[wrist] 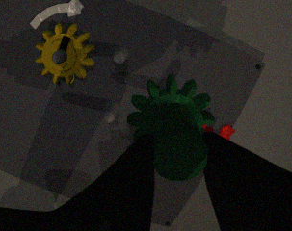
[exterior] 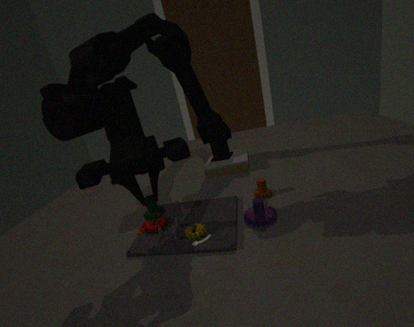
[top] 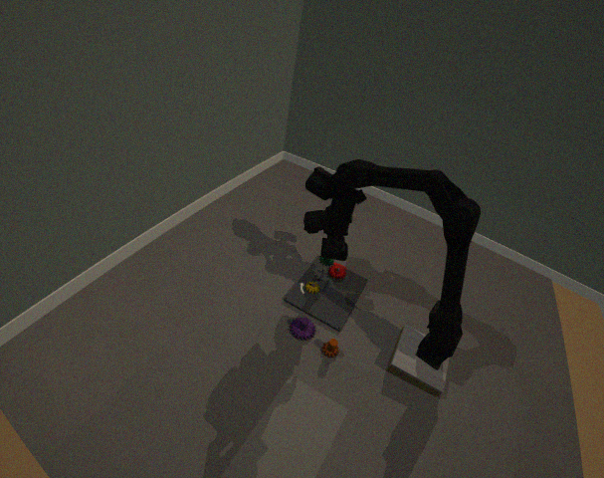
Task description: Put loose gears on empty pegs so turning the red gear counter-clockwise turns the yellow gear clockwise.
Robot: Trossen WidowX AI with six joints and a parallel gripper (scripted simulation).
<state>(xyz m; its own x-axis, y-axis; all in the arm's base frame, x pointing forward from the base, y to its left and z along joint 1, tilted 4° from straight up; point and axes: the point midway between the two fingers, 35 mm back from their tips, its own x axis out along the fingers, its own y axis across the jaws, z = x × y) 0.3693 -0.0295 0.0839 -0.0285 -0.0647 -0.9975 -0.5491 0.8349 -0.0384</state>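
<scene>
My gripper tip is now 7 cm above the red gear, 3 cm to the left of it and 3 cm past it. Round my gripper tip: yellow gear: 7 cm to the left, 7 cm below, 1 cm behind; grey board: 8 cm below, 5 cm behind, 4 cm to the left; green gear: 1 cm below.
</scene>
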